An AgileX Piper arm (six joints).
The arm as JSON. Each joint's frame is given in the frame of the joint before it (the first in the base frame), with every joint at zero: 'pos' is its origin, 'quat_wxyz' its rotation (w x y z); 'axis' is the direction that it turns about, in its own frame. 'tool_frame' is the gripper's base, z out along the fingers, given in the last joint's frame.
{
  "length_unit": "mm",
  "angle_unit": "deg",
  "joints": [
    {
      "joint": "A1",
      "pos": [
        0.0,
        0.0,
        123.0
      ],
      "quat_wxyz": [
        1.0,
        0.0,
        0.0,
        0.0
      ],
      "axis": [
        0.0,
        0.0,
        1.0
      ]
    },
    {
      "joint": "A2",
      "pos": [
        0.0,
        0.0,
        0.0
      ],
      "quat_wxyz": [
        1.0,
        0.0,
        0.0,
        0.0
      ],
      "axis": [
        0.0,
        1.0,
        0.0
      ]
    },
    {
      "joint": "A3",
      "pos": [
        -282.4,
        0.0,
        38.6
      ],
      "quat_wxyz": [
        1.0,
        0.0,
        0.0,
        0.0
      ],
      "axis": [
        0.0,
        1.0,
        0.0
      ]
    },
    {
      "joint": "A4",
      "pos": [
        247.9,
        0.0,
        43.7
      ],
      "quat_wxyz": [
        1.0,
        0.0,
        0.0,
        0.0
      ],
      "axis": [
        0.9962,
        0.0,
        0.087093
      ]
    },
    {
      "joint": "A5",
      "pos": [
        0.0,
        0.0,
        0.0
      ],
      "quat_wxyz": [
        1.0,
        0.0,
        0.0,
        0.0
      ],
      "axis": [
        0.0,
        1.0,
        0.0
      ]
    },
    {
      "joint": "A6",
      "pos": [
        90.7,
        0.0,
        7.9
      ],
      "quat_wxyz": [
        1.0,
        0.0,
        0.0,
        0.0
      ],
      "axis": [
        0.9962,
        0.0,
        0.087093
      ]
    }
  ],
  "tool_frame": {
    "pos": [
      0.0,
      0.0,
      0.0
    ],
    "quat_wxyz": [
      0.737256,
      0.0,
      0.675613,
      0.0
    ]
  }
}
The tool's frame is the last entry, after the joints.
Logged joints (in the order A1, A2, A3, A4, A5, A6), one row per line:
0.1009, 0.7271, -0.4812, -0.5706, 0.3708, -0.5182
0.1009, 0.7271, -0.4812, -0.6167, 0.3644, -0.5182
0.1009, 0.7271, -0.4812, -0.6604, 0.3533, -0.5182
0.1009, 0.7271, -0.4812, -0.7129, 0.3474, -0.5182
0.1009, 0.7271, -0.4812, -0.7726, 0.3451, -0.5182
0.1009, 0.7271, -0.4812, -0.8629, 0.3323, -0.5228
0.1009, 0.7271, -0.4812, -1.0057, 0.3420, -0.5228
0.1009, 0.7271, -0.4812, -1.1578, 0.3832, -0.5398
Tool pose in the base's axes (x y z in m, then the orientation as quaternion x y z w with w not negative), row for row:
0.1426, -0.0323, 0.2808, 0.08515, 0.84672, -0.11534, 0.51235
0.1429, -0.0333, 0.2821, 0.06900, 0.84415, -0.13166, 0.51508
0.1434, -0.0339, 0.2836, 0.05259, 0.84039, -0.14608, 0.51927
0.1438, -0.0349, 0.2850, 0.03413, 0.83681, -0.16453, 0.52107
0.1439, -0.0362, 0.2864, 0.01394, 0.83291, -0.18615, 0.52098
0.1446, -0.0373, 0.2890, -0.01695, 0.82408, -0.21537, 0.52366
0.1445, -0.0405, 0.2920, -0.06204, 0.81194, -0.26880, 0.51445
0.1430, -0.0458, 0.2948, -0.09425, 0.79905, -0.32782, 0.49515
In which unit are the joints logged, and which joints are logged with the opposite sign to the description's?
The joints are logged in radians. Opposite sign: A1, A6.
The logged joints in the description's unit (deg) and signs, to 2 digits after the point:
-5.78, 41.66, -27.57, -32.69, 21.25, 29.69
-5.78, 41.66, -27.57, -35.33, 20.88, 29.69
-5.78, 41.66, -27.57, -37.84, 20.24, 29.69
-5.78, 41.66, -27.57, -40.85, 19.90, 29.69
-5.78, 41.66, -27.57, -44.27, 19.77, 29.69
-5.78, 41.66, -27.57, -49.44, 19.04, 29.95
-5.78, 41.66, -27.57, -57.62, 19.60, 29.95
-5.78, 41.66, -27.57, -66.34, 21.96, 30.93

